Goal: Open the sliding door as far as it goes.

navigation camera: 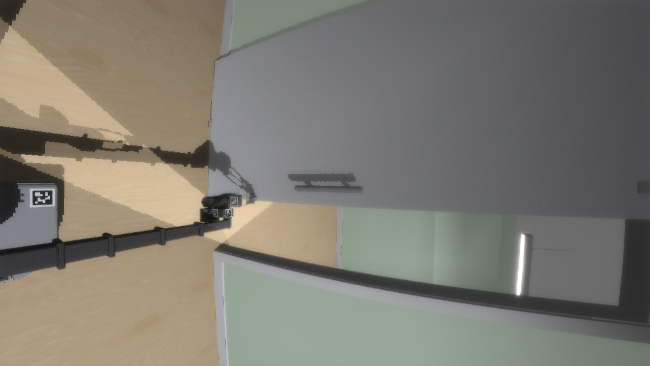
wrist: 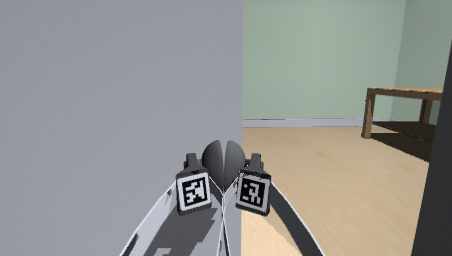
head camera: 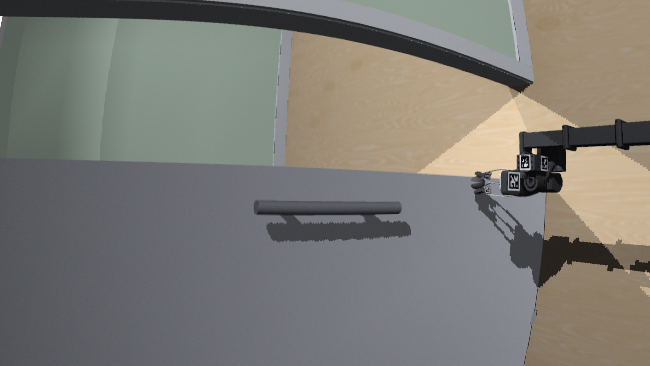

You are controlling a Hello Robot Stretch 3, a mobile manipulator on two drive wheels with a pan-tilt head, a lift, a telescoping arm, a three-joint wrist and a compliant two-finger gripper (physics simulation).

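Places are measured from the robot's base along level axes (x left, y down, z back), in metres.
Pixels of known places: gripper, fingertip midpoint: (navigation camera: 255, 198) (wrist: 223, 158) (head camera: 472, 182).
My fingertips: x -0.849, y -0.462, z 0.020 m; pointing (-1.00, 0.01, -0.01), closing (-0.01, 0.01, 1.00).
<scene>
Behind a point stands the place of what it marks.
The sliding door (head camera: 150, 300) @(x -0.882, y -1.238, z -0.229 m) (navigation camera: 450, 125) @(x -0.882, y -1.354, z -0.284 m) (wrist: 100, 100) @(x -0.882, y -0.506, z -0.093 m) is a flat grey panel, standing partly open with a gap between its upright edge and the dark door jamb (head camera: 350, 38) @(x -1.036, y -0.720, z 0.393 m) (navigation camera: 425, 286) @(x -1.017, y -1.285, z 0.393 m) (wrist: 436, 200) @(x -1.035, y -0.314, z 0.393 m). A dark bar handle (head camera: 327, 208) @(x -0.812, y -0.895, z -0.038 m) (navigation camera: 328, 189) @(x -0.812, y -0.891, z -0.037 m) stands off its face near that edge; it does not show in the wrist view. My gripper (head camera: 478, 183) @(x -0.849, y -0.461, z 0.020 m) (navigation camera: 252, 197) @(x -0.849, y -0.461, z 0.020 m) (wrist: 223, 158) @(x -0.849, y -0.461, z 0.020 m) is shut with its rounded fingertips together, holding nothing. It is beside the door's edge, low down and well below the handle. Whether the fingertips touch the door cannot be told.
My telescoping arm (head camera: 595, 135) @(x -0.392, y -0.567, z 0.105 m) (navigation camera: 135, 237) @(x -0.263, y -0.569, z 0.093 m) reaches across the floor (head camera: 600, 325) @(x -0.582, y 0.000, z -0.430 m) (navigation camera: 100, 310) @(x -0.311, y 0.000, z 0.528 m) towards the doorway. Through the gap, a wooden table (wrist: 369, 112) @(x -2.634, y -0.238, z 1.277 m) stands at the right, before a green wall (wrist: 320, 60) @(x -3.182, y -0.720, z 1.031 m). A bright upright bar (navigation camera: 521, 265) @(x -2.078, y -2.077, z 0.584 m) shows beyond the doorway.
</scene>
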